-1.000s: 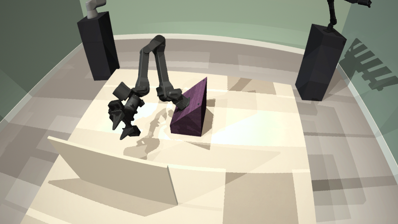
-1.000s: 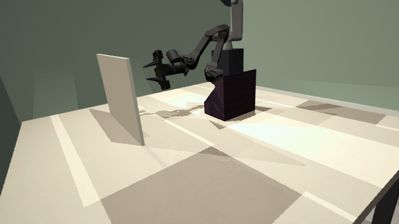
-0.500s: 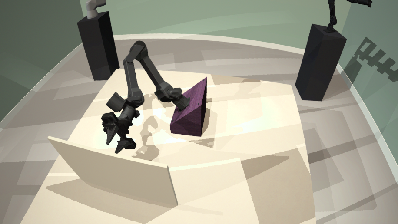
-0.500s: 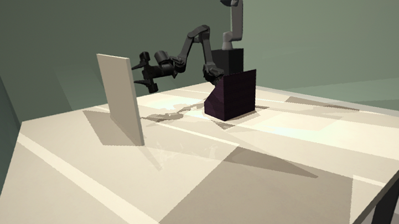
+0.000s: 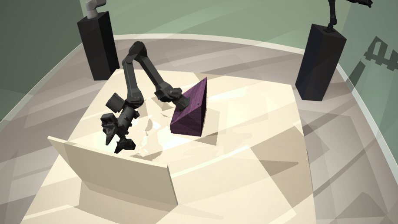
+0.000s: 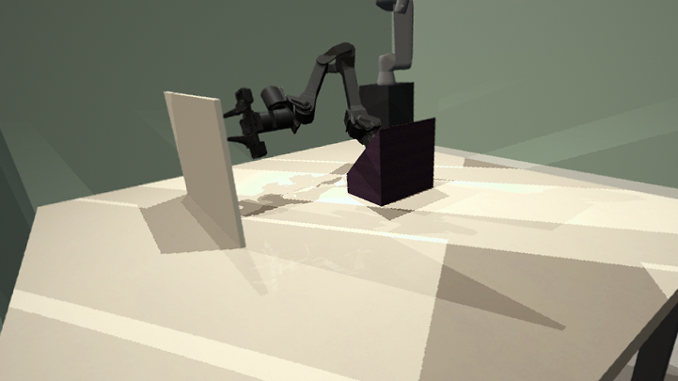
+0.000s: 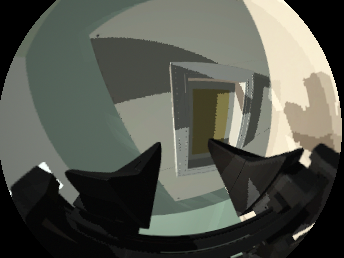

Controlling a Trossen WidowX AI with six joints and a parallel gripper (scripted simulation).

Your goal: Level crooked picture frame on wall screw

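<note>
The picture frame lies 5 cm below my gripper tip, 5 cm ahead of it and 1 cm to the left of it. Round my gripper tip: wall panel: 7 cm below, 6 cm ahead.
</note>
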